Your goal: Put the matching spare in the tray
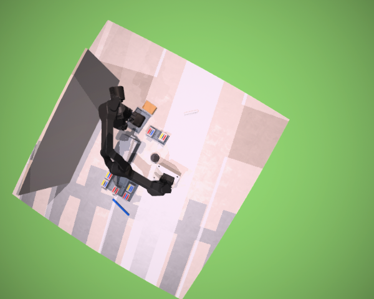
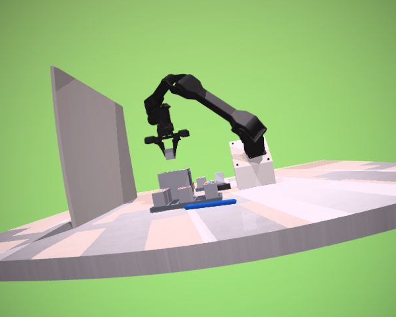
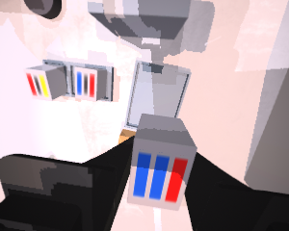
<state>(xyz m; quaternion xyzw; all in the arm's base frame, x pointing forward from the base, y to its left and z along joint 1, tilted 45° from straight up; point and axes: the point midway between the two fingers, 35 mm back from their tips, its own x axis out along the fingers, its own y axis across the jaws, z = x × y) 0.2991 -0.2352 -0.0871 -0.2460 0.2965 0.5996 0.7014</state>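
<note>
Right now my gripper tip is 15 cm above the grey-rimmed tray. The rest, counted from my gripper tip: grey spare block: 2 cm above; then grey mounted unit: 20 cm to the left, 11 cm below, 2 cm behind; then orange block: 14 cm below, 9 cm to the right, 4 cm behind.
</note>
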